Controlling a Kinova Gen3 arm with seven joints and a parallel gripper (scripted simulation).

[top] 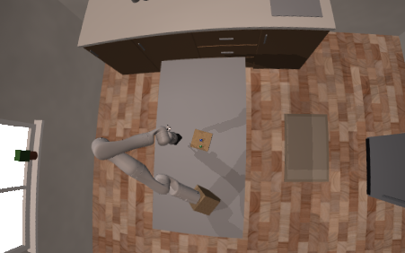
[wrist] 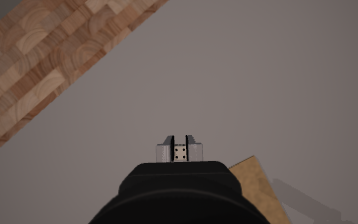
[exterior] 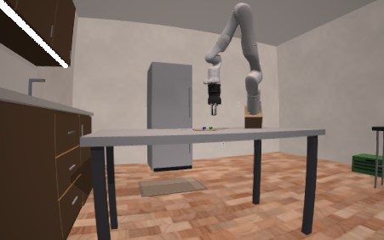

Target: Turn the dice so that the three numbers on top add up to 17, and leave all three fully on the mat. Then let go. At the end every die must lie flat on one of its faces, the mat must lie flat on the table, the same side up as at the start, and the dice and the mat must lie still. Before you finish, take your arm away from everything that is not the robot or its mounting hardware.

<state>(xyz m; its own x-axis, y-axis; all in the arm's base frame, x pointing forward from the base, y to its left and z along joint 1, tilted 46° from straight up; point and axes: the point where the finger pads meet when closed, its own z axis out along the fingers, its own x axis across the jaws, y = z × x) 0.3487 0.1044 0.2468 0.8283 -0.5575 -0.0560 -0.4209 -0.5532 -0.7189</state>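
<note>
Right now my hand is 2 cm past the green die, 17 cm to the left of it and 10 cm above it. The rest, counted from my hand: white die (1 cm to the right, 1 cm below); tan mat (3 cm ahead, 16 cm to the right, 11 cm below); blue die (3 cm ahead, 16 cm to the right, 10 cm below).
</note>
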